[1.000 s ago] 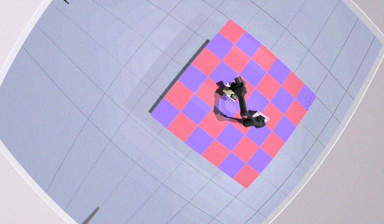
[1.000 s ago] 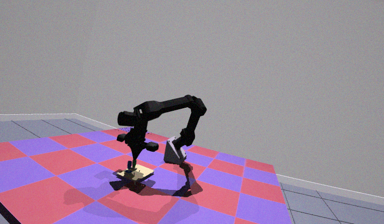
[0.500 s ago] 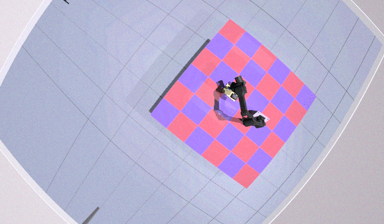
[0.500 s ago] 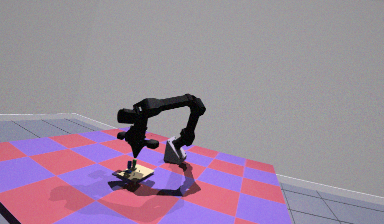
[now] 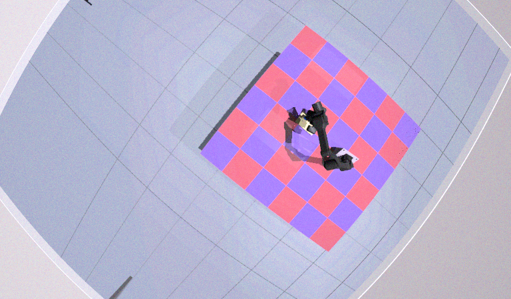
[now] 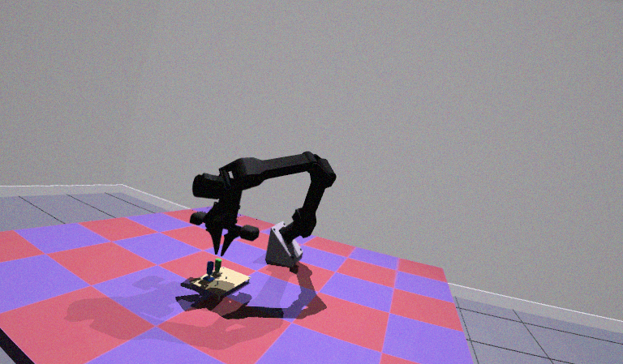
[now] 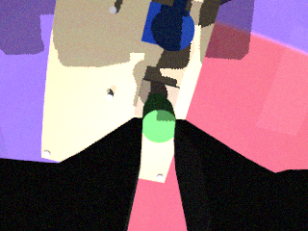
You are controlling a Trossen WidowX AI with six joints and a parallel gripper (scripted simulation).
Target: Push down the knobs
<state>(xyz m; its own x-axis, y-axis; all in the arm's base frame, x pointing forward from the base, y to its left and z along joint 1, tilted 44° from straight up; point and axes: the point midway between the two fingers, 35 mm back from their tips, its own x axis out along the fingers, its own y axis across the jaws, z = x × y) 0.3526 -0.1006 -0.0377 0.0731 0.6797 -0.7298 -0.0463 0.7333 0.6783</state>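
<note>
Now: the blue knob 4 cm ahead of my gripper tip and 2 cm below it. From my gripper tip the other things lie so: green knob (1 cm behind, 4 cm below).
</note>
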